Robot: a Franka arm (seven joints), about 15 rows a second.
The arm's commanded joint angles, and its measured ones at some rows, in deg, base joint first. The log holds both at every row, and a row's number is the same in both.
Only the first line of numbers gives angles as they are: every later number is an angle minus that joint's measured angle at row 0.
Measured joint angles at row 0: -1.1 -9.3 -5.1 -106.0 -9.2 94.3 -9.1
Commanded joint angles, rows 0 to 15: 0.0 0.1 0.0 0.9 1.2 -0.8 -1.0; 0.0 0.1 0.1 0.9 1.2 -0.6 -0.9; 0.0 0.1 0.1 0.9 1.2 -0.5 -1.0; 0.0 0.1 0.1 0.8 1.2 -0.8 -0.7; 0.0 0.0 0.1 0.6 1.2 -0.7 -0.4; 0.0 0.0 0.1 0.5 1.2 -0.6 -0.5; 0.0 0.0 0.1 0.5 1.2 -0.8 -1.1; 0.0 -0.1 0.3 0.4 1.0 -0.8 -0.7; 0.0 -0.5 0.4 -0.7 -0.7 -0.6 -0.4; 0.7 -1.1 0.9 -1.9 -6.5 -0.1 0.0; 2.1 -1.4 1.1 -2.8 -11.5 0.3 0.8; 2.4 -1.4 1.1 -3.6 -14.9 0.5 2.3; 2.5 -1.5 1.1 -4.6 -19.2 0.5 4.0; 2.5 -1.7 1.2 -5.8 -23.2 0.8 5.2; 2.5 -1.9 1.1 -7.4 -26.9 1.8 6.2; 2.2 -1.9 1.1 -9.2 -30.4 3.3 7.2
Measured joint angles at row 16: 2.1 -0.1 1.2 -4.4 -24.3 0.5 4.5
